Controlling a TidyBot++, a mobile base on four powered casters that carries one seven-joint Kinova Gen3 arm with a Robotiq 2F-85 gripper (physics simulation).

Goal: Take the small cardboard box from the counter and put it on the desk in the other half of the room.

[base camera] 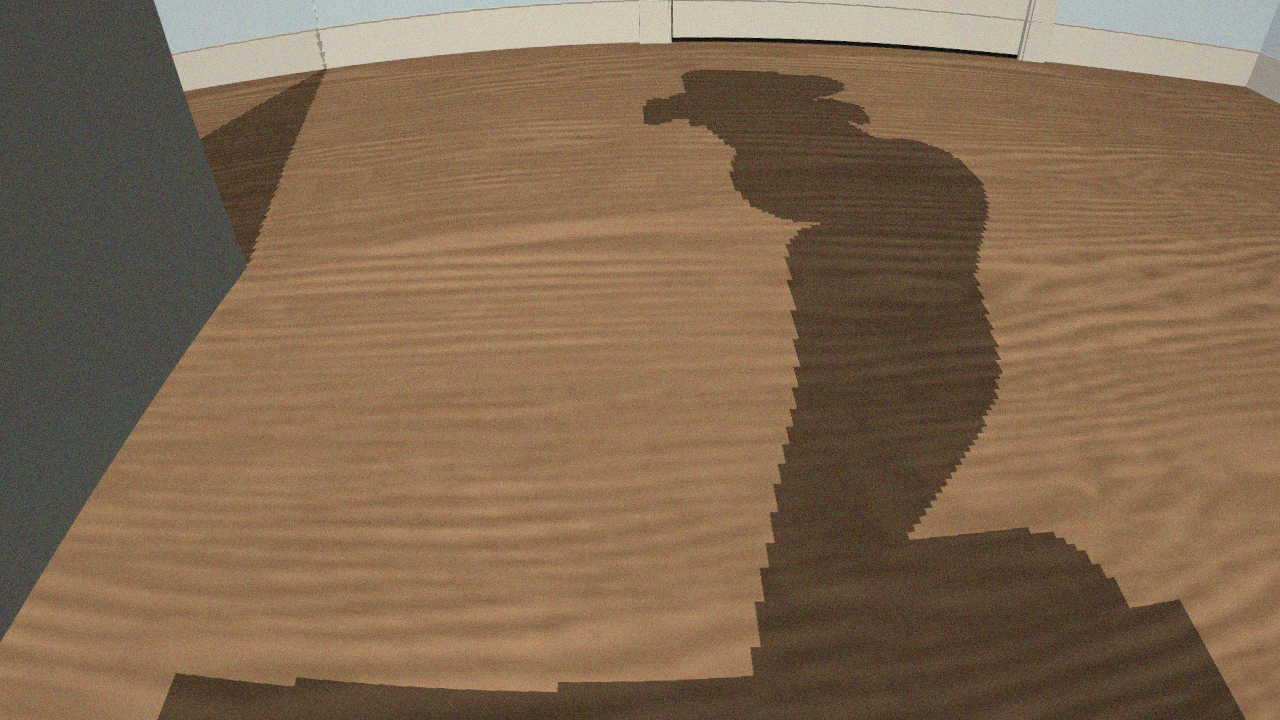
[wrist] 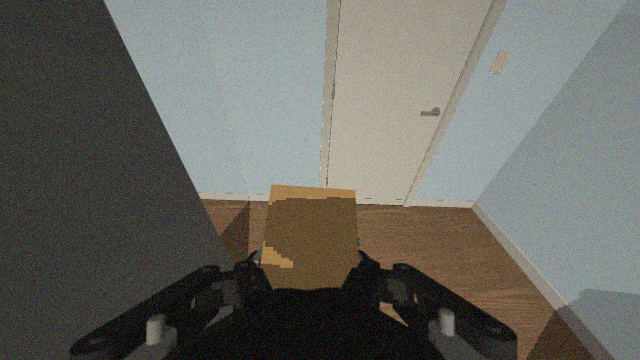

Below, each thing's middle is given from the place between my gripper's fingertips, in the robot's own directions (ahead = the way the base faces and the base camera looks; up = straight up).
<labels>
I see my gripper 10 mm past the small cardboard box [wrist: 310, 241] and 20 mm below it.
</labels>
